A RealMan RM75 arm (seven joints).
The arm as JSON. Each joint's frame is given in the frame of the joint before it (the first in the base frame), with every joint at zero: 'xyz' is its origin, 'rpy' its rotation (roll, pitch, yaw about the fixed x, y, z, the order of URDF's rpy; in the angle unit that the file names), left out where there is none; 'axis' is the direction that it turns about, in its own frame. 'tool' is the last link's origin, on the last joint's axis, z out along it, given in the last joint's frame.
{
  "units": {
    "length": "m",
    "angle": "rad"
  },
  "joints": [
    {
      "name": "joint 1",
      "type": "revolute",
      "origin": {
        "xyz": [
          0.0,
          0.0,
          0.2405
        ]
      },
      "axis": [
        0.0,
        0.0,
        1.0
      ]
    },
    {
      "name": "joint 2",
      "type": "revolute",
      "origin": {
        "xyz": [
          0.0,
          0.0,
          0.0
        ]
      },
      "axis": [
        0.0,
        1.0,
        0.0
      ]
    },
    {
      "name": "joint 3",
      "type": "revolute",
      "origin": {
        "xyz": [
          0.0,
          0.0,
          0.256
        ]
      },
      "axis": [
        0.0,
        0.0,
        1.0
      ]
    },
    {
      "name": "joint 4",
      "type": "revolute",
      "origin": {
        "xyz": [
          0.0,
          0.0,
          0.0
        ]
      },
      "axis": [
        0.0,
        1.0,
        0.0
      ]
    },
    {
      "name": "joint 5",
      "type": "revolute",
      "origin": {
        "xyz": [
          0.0,
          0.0,
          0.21
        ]
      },
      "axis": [
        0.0,
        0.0,
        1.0
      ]
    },
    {
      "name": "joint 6",
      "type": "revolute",
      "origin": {
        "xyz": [
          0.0,
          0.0,
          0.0
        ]
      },
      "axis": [
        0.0,
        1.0,
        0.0
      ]
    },
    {
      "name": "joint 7",
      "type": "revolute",
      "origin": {
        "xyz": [
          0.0,
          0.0,
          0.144
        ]
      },
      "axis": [
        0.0,
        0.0,
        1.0
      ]
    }
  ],
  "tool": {
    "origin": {
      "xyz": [
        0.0,
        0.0,
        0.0
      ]
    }
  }
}
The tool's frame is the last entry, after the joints.
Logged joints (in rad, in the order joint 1, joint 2, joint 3, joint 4, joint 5, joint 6, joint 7), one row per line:
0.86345, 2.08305, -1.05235, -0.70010, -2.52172, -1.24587, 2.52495
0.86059, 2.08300, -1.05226, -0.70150, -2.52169, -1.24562, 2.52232
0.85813, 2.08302, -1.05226, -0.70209, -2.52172, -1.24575, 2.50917
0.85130, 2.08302, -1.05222, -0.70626, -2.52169, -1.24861, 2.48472
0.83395, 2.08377, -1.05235, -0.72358, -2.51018, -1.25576, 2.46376
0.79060, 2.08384, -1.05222, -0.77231, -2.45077, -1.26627, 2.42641
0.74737, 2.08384, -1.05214, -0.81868, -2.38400, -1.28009, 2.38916
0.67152, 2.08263, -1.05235, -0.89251, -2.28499, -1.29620, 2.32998
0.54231, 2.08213, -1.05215, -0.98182, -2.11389, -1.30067, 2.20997
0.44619, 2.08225, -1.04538, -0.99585, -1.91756, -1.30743, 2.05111
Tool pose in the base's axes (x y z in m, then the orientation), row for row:
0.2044, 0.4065, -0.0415, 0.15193, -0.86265, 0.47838, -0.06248
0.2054, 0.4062, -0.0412, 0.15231, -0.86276, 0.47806, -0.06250
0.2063, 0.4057, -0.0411, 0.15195, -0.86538, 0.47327, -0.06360
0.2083, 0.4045, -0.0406, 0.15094, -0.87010, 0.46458, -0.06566
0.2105, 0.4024, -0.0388, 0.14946, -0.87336, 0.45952, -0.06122
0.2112, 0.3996, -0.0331, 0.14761, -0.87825, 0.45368, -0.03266
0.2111, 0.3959, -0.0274, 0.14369, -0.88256, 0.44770, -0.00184
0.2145, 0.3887, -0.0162, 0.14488, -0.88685, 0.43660, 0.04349
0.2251, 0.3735, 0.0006, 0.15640, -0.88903, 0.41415, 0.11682
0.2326, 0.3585, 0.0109, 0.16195, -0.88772, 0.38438, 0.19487
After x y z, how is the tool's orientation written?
As a quaternion, w x y z.
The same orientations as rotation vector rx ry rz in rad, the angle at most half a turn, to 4 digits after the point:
-2.4757, 1.3729, -0.1793
-2.4755, 1.3717, -0.1793
-2.4835, 1.3582, -0.1825
-2.4984, 1.3340, -0.1885
-2.5099, 1.3206, -0.1759
-2.5265, 1.3051, -0.0940
-2.5445, 1.2908, -0.0053
-2.5552, 1.2579, 0.1253
-2.5451, 1.1856, 0.3344
-2.5335, 1.0970, 0.5561

